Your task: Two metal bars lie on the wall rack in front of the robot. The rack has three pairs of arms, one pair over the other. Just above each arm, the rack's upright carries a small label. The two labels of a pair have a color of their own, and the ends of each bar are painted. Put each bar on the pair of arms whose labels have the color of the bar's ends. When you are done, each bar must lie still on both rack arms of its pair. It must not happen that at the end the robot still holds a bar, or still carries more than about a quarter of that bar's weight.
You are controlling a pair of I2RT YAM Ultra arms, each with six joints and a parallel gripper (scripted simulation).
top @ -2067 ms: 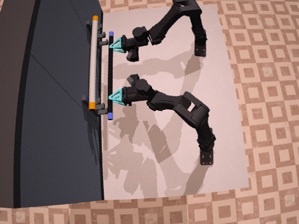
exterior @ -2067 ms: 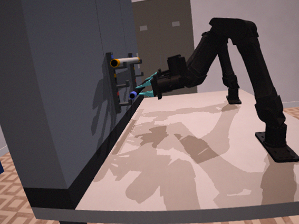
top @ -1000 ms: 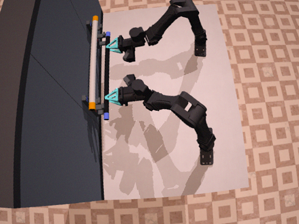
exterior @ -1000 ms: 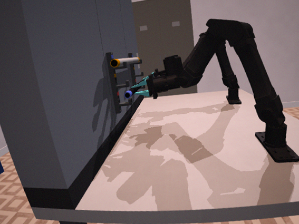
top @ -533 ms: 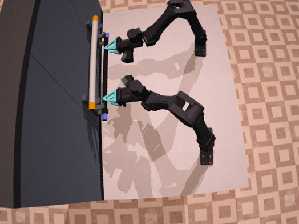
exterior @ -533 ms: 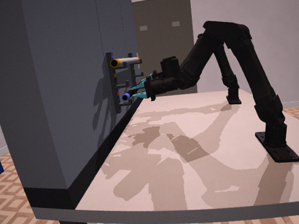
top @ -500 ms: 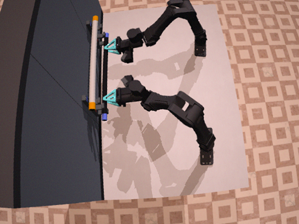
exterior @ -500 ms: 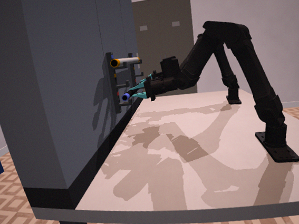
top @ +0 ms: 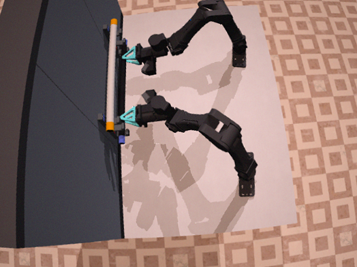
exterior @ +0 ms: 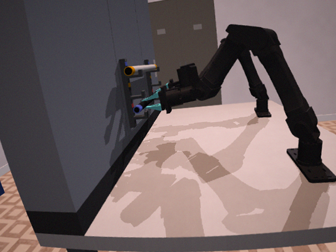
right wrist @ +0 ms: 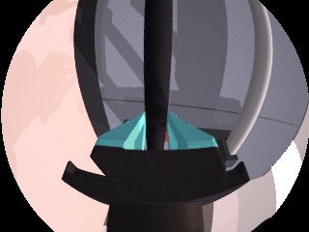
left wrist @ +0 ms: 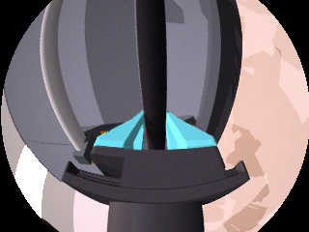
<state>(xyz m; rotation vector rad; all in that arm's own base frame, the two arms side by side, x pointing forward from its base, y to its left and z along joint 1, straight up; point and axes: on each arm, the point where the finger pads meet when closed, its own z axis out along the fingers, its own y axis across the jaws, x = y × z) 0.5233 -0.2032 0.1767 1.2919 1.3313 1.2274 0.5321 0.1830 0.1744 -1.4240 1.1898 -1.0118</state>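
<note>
My right hand is 1 cm short of the pale metal bar, 13 cm to the right of it and 13 cm below it. From my right hand the other things lie so: dark metal bar 1 cm behind, 15 cm to the left; tall grey wall panel 10 cm ahead, 20 cm to the left, 25 cm above.
The dark metal bar lies 20 mm ahead of my left hand and 150 mm to the right of it. Round my left hand: pale metal bar (30 mm ahead, 160 mm to the right, 130 mm above); then tall grey wall panel (130 mm ahead, 100 mm to the right, 250 mm above).
</note>
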